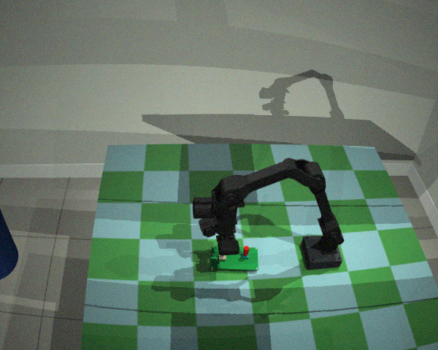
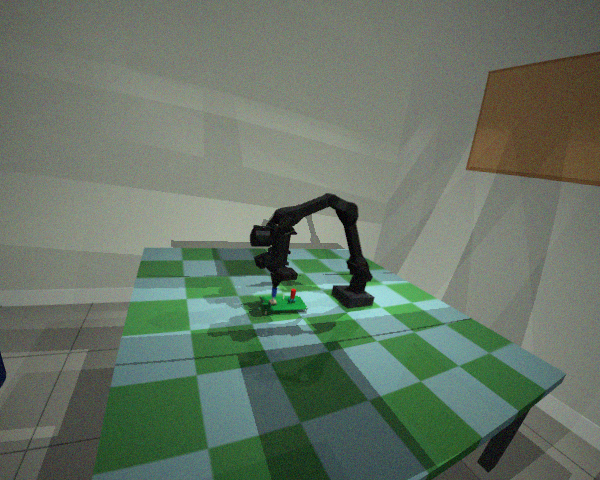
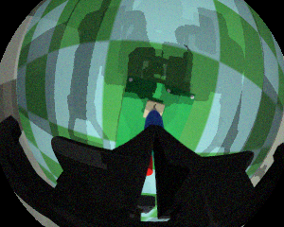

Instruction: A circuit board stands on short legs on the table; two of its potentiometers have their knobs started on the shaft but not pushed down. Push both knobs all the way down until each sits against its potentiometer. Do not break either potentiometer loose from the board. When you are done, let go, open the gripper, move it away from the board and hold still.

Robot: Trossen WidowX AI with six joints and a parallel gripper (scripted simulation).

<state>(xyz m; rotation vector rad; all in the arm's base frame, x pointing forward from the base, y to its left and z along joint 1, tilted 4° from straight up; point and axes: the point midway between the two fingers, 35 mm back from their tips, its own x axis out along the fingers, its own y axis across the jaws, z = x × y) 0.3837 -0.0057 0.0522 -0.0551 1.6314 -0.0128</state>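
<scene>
The blue knob is 2 cm below my gripper tip. The rest, counted from my gripper tip: red knob (8 cm behind, 3 cm below).
</scene>
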